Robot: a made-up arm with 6 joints.
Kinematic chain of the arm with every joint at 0, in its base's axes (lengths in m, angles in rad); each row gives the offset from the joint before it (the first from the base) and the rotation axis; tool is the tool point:
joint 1: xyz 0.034 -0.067 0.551 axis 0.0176 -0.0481 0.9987
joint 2: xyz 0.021 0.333 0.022 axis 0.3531 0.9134 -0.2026
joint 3: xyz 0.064 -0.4 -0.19 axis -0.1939 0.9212 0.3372
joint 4: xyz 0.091 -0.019 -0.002 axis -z
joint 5: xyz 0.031 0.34 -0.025 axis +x
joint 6: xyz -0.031 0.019 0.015 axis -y
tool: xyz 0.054 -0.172 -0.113
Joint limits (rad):
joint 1: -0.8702..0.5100
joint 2: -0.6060..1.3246
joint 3: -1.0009..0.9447
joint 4: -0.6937..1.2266
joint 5: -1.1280..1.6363
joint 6: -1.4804..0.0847
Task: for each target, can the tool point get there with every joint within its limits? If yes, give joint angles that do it. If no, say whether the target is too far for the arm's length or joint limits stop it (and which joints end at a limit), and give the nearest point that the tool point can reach.
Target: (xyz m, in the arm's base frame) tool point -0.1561 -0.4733 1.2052
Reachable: no: joint limits stop it (at a limit: joint 1, joint 2, joint 3, joint 4, joint 5, joint 6) | nearest point 0.2749 -0.4314 1.0472 | short by 0.461 m
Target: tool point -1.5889 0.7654 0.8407
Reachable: no: too far | nearest point -0.6118 0.2742 0.4125 | short by 1.174 m
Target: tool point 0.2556 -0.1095 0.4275
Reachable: yes | joints -0.4712 -0.3825 0.0791 0.1007 -0.5282 -0.8793
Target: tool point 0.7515 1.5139 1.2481
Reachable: no: too far | nearest point 0.4531 0.4220 0.7725 | short by 1.228 m
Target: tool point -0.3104 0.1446 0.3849
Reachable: yes | joints 0.0703 0.6502 0.6158 -0.3088 1.0568 -1.2831
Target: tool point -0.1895 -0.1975 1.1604
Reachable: no: joint limits stop it (at a limit: joint 1, joint 2, joint 3, joint 4, joint 5, joint 6) | nearest point 0.0452 -0.2738 0.8325 | short by 0.410 m
